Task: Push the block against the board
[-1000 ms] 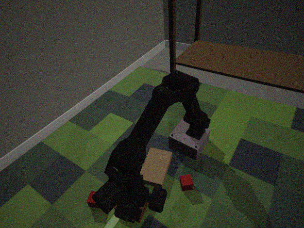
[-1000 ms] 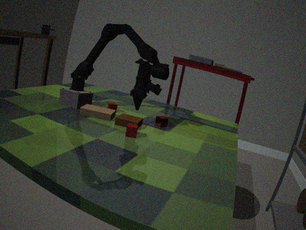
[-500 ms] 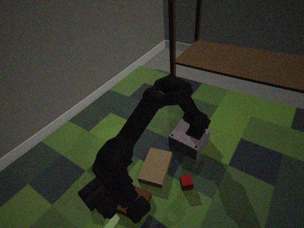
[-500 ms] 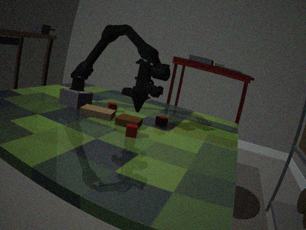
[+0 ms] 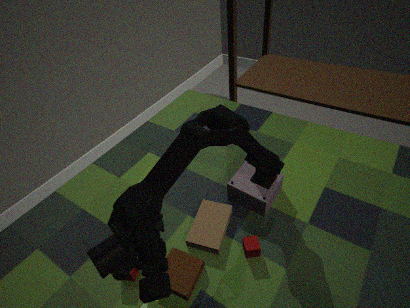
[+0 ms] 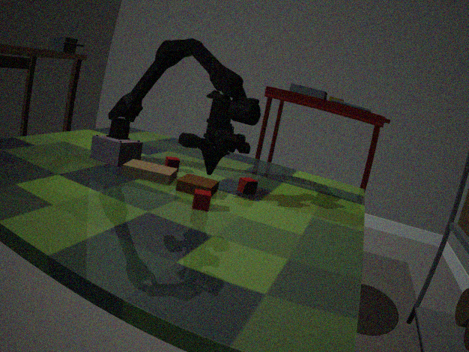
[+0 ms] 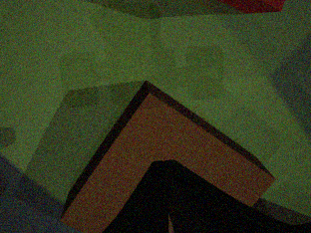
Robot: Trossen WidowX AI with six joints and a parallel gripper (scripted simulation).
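My gripper tip is now 5 cm above the dark brown square block, 4 cm past it and 3 cm to the right of it. Round my gripper tip: tan board 20 cm behind, 5 cm below, 2 cm to the left.
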